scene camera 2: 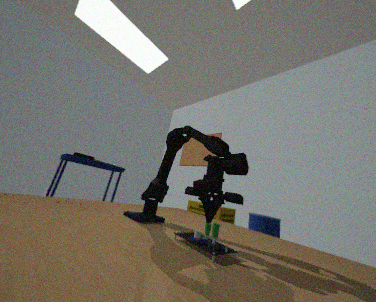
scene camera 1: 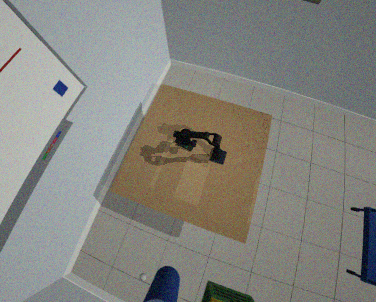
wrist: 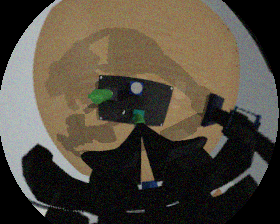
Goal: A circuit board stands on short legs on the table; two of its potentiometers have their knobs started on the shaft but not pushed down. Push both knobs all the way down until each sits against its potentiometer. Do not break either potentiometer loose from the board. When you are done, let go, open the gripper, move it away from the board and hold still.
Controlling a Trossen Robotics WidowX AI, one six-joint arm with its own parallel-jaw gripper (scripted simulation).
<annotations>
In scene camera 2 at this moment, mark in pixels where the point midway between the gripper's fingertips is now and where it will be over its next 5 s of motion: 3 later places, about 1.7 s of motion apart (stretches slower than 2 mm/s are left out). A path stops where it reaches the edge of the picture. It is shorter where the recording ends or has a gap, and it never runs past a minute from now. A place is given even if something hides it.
The gripper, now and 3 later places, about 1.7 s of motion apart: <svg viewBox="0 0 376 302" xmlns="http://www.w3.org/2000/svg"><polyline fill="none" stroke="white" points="208,223 211,219 218,209 216,223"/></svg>
</annotations>
